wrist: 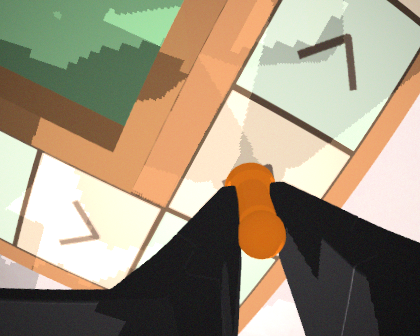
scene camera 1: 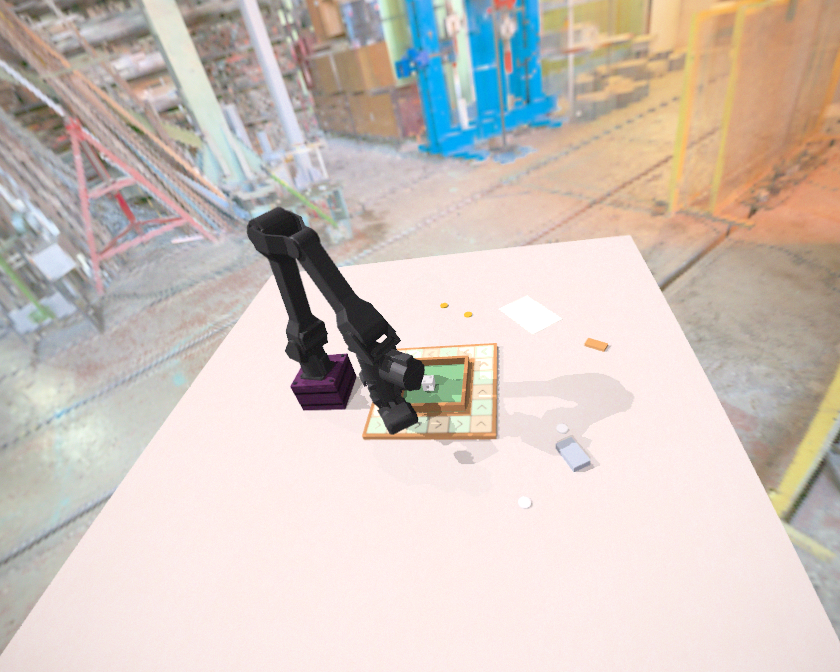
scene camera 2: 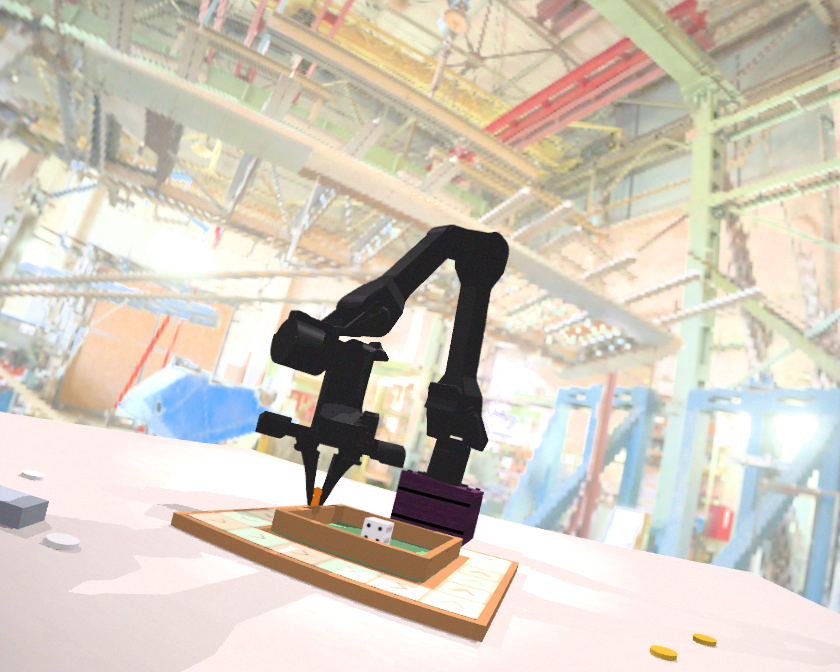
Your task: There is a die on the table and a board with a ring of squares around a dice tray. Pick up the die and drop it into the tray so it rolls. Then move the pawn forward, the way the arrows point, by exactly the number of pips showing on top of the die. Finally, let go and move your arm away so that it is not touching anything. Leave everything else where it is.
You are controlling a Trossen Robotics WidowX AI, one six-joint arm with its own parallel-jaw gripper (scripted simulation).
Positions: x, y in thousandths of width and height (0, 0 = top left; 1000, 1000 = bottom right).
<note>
In view: the gripper (scene camera 2: 373, 754), an orange pawn (wrist: 625, 701) and a white sheet (scene camera 1: 629, 467).
The gripper is seen too in the wrist view (wrist: 601, 591) and in scene camera 1 (scene camera 1: 472, 627). Scene camera 1 misses the orange pawn, which is hidden by the gripper. The wrist view misses the white sheet: it is out of frame.
</note>
